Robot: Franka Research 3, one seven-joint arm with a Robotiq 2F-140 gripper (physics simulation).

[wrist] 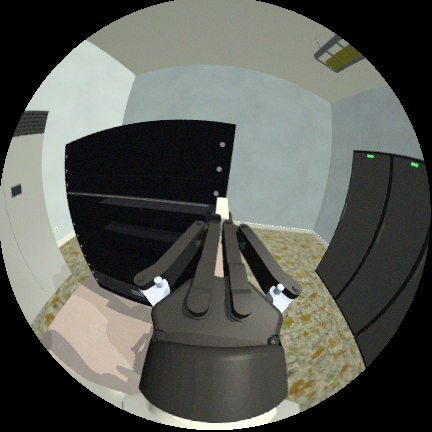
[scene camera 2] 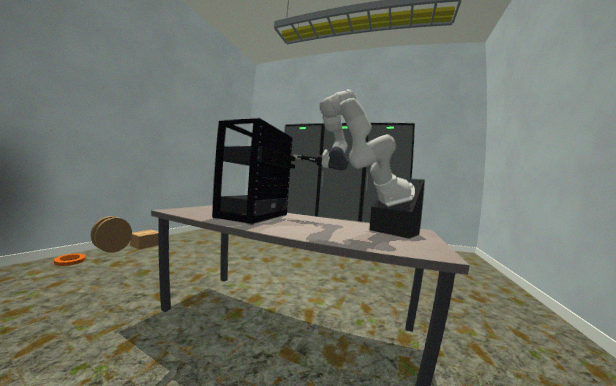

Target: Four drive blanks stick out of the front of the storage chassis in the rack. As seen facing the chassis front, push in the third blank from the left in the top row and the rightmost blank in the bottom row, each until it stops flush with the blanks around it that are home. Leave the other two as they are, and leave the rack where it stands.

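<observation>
The black rack stands upright on the left part of the table in scene camera 2; its front faces the arm. In the wrist view the front is very dark, and the single drive blanks cannot be told apart. My gripper is shut and empty. Its fingertips are close to the rack front at upper-middle height, near the right edge of the front in the wrist view. Whether the tips touch a blank is hidden. In scene camera 2 a small dark part sticks out of the front just below the fingertips.
The table carries the rack and the arm's black base block. Dark cabinets stand behind the table. A brown round object, a box and an orange ring are at the left, away from the arm.
</observation>
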